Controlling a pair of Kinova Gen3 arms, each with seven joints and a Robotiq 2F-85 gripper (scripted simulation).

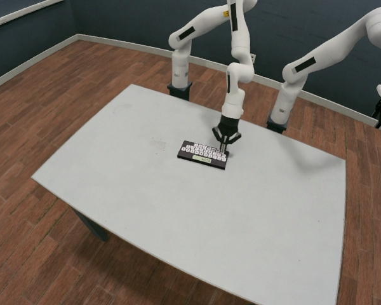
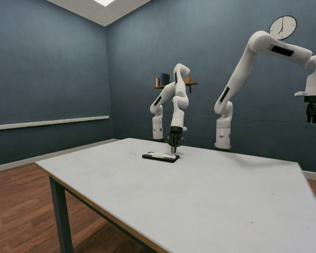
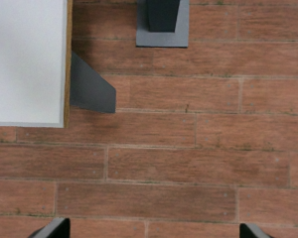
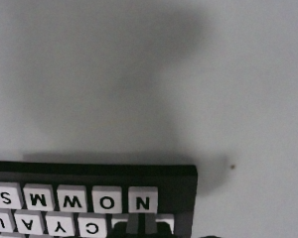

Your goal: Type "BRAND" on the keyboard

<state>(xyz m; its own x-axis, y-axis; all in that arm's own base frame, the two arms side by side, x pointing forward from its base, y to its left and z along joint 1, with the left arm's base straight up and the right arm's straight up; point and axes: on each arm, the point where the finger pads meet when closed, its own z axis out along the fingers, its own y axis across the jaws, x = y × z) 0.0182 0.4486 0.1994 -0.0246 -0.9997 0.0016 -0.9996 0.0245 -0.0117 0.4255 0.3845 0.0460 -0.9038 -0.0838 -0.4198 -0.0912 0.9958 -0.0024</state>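
Right now the key is 3 cm ahead of my right hand, 6 cm to the right of it and 3 cm below it.
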